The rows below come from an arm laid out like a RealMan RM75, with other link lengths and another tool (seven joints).
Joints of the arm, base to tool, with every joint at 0 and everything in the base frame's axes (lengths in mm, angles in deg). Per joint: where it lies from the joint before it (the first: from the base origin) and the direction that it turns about. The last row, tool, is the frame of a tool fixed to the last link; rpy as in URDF.
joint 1: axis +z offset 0 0 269.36
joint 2: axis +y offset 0 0 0
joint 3: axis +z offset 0 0 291.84
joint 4: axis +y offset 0 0 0
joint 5: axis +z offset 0 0 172.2
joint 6: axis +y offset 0 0 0
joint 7: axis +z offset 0 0 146.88
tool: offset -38 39 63 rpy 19.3 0 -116.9
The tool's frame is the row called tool.
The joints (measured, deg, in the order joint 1, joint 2, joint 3, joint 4, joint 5, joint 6, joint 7), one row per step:
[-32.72 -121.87 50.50 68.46 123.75 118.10 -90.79]
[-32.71 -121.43 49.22 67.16 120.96 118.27 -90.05]
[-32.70 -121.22 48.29 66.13 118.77 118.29 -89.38]
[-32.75 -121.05 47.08 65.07 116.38 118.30 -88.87]
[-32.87 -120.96 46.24 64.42 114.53 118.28 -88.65]
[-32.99 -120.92 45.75 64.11 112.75 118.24 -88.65]
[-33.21 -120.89 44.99 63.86 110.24 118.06 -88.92]
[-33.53 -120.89 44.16 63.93 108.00 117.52 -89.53]
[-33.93 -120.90 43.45 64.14 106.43 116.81 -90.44]
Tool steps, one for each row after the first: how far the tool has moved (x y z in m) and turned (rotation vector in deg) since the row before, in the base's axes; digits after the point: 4 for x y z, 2 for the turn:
[0.0060 0.0021 0.0025 0.70 -3.38 -0.09]
[0.0052 0.0018 0.0013 0.64 -2.74 -0.17]
[0.0064 0.0026 0.0019 0.88 -3.08 0.02]
[0.0056 0.0024 0.0017 0.72 -2.29 -0.05]
[0.0056 0.0020 0.0016 0.61 -1.95 -0.22]
[0.0084 0.0036 0.0028 1.02 -2.70 -0.15]
[0.0084 0.0053 0.0031 1.35 -2.34 0.13]
[0.0071 0.0055 0.0027 1.16 -1.62 0.46]

